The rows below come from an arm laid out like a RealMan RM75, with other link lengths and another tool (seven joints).
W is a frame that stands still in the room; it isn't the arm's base.
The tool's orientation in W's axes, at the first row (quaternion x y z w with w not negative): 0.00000, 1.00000, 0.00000, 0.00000
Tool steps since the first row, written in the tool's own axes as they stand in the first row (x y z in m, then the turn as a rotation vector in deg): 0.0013, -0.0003, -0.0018, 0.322, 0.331, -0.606; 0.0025, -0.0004, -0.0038, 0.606, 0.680, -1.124; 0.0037, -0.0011, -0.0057, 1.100, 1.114, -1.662; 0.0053, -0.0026, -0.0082, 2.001, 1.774, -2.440; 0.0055, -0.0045, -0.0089, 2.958, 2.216, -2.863; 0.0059, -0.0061, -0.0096, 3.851, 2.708, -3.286; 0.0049, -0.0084, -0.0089, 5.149, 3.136, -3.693; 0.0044, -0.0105, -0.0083, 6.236, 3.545, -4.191; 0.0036, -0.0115, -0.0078, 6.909, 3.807, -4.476; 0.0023, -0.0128, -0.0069, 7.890, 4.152, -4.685; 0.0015, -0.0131, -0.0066, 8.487, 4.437, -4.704
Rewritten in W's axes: -0.0013, -0.0003, 0.0018, -0.322, 0.331, 0.606; -0.0025, -0.0004, 0.0038, -0.606, 0.680, 1.124; -0.0037, -0.0011, 0.0057, -1.100, 1.114, 1.662; -0.0053, -0.0026, 0.0082, -2.001, 1.774, 2.440; -0.0055, -0.0045, 0.0089, -2.958, 2.216, 2.863; -0.0059, -0.0061, 0.0096, -3.851, 2.708, 3.286; -0.0049, -0.0084, 0.0089, -5.149, 3.136, 3.693; -0.0044, -0.0105, 0.0083, -6.236, 3.545, 4.191; -0.0036, -0.0115, 0.0078, -6.909, 3.807, 4.476; -0.0023, -0.0128, 0.0069, -7.890, 4.152, 4.685; -0.0015, -0.0131, 0.0066, -8.487, 4.437, 4.704
